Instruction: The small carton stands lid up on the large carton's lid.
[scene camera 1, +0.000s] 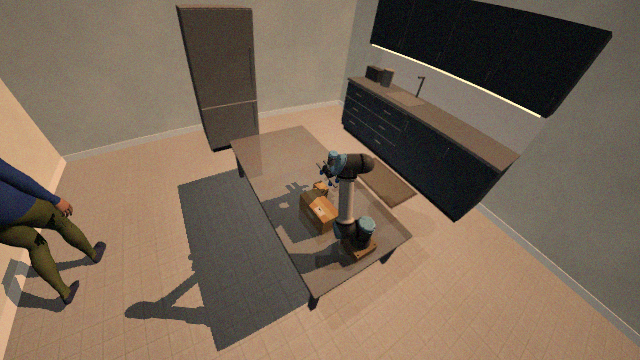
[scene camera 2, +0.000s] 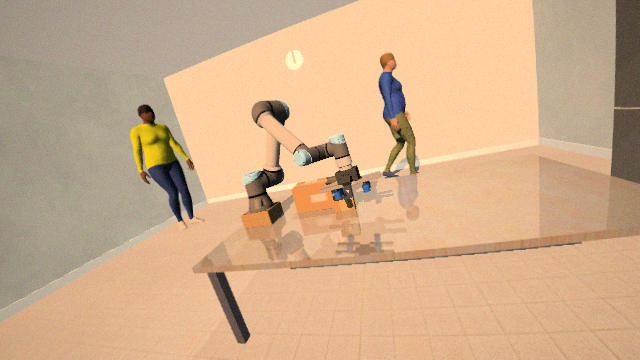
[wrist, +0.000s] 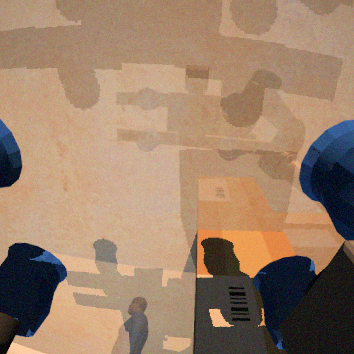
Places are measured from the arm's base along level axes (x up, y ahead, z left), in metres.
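Pixels of known places: hand, its tool point: (scene camera 2: 353, 193) (wrist: 157, 228); arm's base, origin of its link: (scene camera 1: 359, 239) (scene camera 2: 261, 208).
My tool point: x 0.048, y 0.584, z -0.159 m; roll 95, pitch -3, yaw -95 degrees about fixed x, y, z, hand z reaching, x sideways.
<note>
Ahead of a thing's pixels: the offset from my tool point to its top centre. Level surfaces: height alone.
The large carton {dx +0.026, dy -0.220, dz +0.257 m} (scene camera 1: 326, 209) (scene camera 2: 306, 198) stands on the table with a taped lid and a pale label. The small carton {dx +0.031, dy -0.073, dz +0.141 m} (scene camera 1: 320, 187) (scene camera 2: 344, 206) (wrist: 250, 250) stands on the tabletop against the large carton's short end. In the wrist view its barcoded side shows at lower right, partly shaded, and its lid does not show. My gripper (scene camera 1: 328, 175) (scene camera 2: 352, 191) (wrist: 165, 225) is open, with suction off and nothing on its blue cups. It hangs low near the small carton and partly hides it in scene view 2. The exact gap is unclear.
The glossy table {dx -0.128 m} (scene camera 1: 280, 145) (scene camera 2: 475, 200) mirrors the cartons and arm. The arm's base block (scene camera 1: 361, 250) (scene camera 2: 260, 217) stands beyond the large carton. A person in blue (scene camera 1: 15, 200) (scene camera 2: 392, 95) and one in yellow (scene camera 2: 155, 145) stand away from it.
</note>
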